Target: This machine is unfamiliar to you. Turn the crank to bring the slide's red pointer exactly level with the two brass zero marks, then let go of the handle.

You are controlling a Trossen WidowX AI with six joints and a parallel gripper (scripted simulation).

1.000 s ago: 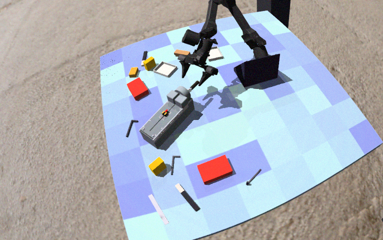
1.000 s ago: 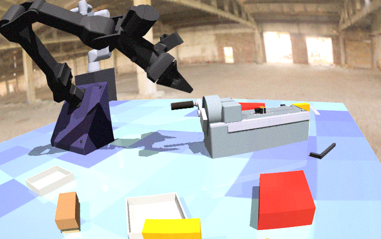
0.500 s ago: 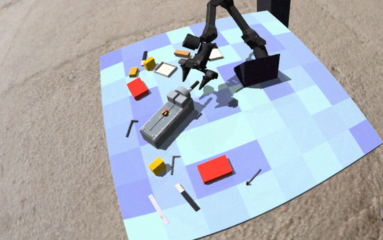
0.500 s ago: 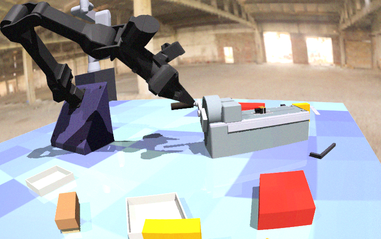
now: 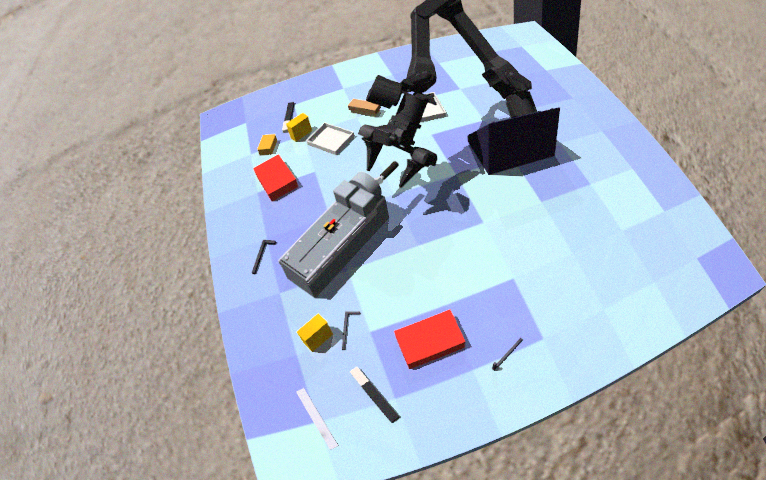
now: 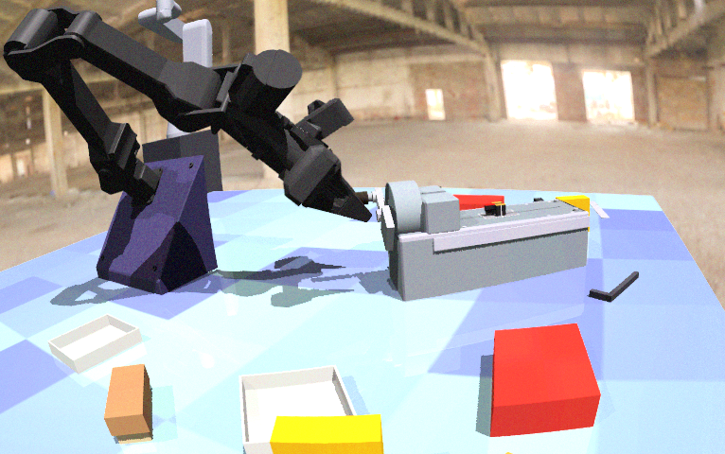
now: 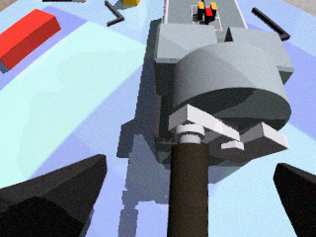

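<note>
Now: the dark crank handle 2 cm behind my gripper tip, 1 cm to the right of it and 1 cm above it. Also, from my gripper tip: red pointer: 14 cm ahead, 6 cm to the left, 1 cm below; tan block: 36 cm to the right, 8 cm below, 7 cm behind.
</note>
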